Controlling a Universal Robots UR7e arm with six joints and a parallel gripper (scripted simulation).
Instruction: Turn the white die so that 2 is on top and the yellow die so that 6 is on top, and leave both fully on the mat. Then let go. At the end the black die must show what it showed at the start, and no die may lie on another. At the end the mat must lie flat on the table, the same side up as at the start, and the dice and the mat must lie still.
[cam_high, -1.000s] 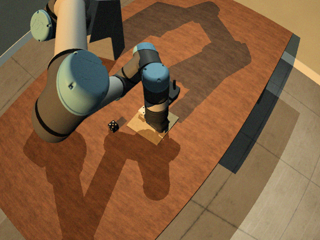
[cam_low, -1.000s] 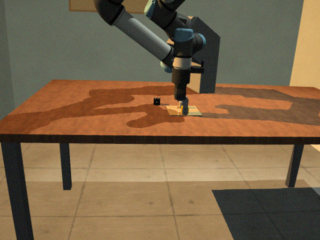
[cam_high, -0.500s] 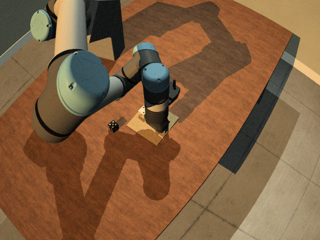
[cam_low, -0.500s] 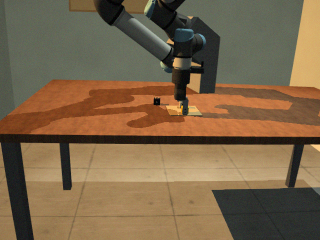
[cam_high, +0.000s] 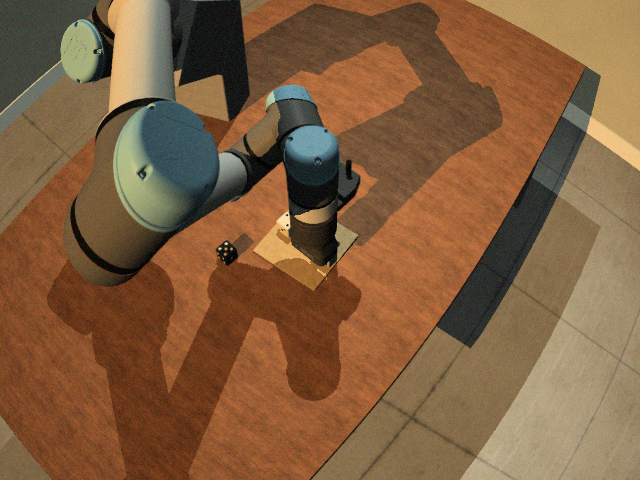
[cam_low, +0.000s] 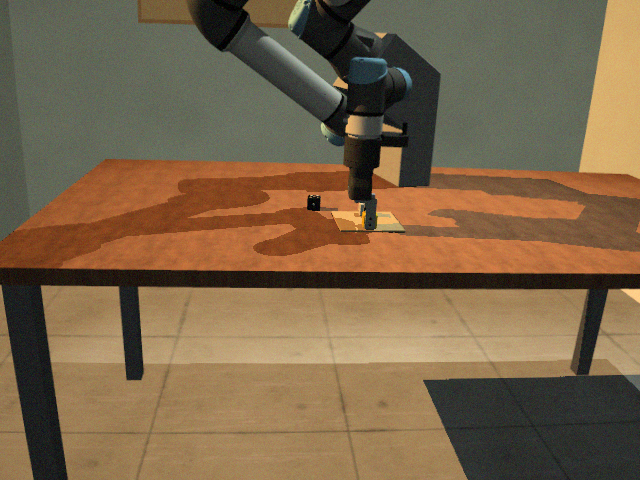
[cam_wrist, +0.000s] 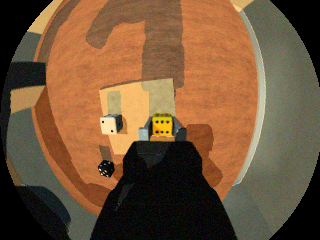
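Right now my hand is right at the yellow die. From my hand the other things lie so: white die (90 mm behind, 10 mm to the left); then tan mat (40 mm behind, 20 mm below, 10 mm to the left); then black die (150 mm behind, 100 mm to the right, 10 mm below).
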